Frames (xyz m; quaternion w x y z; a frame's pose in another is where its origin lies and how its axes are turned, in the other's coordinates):
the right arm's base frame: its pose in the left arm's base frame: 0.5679 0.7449 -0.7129 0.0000 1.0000 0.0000 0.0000
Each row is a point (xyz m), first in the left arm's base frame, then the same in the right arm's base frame.
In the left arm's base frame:
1: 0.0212 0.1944 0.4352
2: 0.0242 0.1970 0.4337
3: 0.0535 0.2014 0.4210
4: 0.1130 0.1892 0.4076
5: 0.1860 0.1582 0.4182
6: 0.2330 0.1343 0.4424
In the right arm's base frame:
1: -0.5467 0.5505 -1.1481
2: -0.5437 0.5479 -1.1466
3: -0.5144 0.5435 -1.1339
4: -0.4549 0.5557 -1.1205
5: -0.3819 0.5867 -1.1311
6: -0.3349 0.6106 -1.1553

